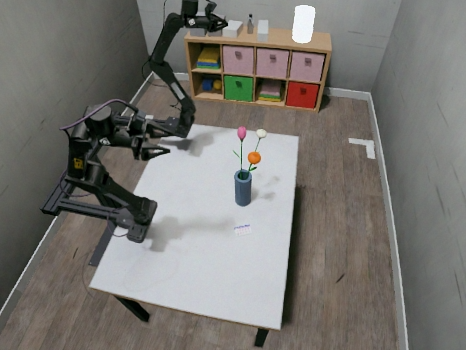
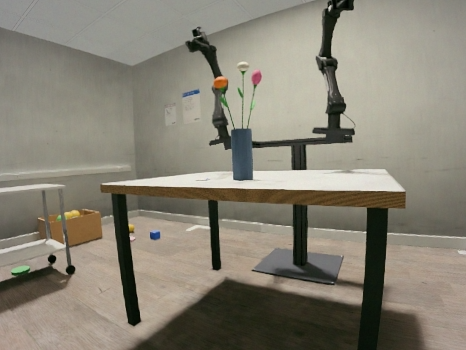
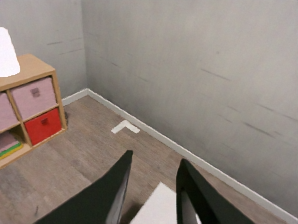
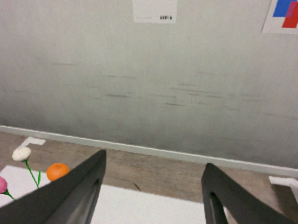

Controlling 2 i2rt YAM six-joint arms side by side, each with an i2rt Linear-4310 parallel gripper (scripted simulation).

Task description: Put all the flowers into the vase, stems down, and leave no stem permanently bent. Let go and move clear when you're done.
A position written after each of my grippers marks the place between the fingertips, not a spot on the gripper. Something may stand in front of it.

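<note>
My left gripper (image 3: 155, 162), visible. My right gripper (image 1: 172, 142), visible, also at (image 4: 155, 164). Blue vase (image 2: 241, 139), visible; out of frame in image 3.
</note>
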